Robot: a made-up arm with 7 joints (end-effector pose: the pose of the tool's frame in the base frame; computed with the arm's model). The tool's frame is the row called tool.
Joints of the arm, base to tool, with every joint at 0 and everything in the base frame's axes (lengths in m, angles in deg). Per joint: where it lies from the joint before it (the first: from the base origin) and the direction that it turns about. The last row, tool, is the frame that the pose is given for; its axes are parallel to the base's.
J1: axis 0 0.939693 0.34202 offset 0 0 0
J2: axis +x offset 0 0 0
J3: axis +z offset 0 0 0
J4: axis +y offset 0.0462 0 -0.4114
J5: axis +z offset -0.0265 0 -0.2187
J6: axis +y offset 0 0 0
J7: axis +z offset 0 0 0
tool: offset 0 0 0
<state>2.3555 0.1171 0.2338 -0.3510 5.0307 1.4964 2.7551</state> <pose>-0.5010 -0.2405 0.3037 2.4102 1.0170 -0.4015</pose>
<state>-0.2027 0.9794 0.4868 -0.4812 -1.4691 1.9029 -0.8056</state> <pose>0.2008 0.5342 -0.2665 1.1054 1.9297 0.2265</pose>
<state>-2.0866 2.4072 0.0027 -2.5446 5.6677 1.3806 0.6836</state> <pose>-0.1946 0.1662 0.1768 -1.2595 1.5250 -0.7423</pose>
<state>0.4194 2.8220 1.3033 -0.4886 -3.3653 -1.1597 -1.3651</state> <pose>0.2580 0.1002 0.5655 0.8603 -2.7390 1.2505</pose>
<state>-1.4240 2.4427 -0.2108 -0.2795 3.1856 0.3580 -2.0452</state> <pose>-0.2845 0.4782 0.3041 1.5343 -2.5161 0.8536</pose>
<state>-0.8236 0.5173 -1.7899 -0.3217 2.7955 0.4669 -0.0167</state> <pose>0.4512 0.1692 -0.4116 -0.3514 -0.3135 0.6764</pose>
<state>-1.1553 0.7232 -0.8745 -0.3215 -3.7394 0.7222 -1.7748</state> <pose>0.5807 0.2209 -0.1250 -0.1174 -1.2704 -0.7670</pose>
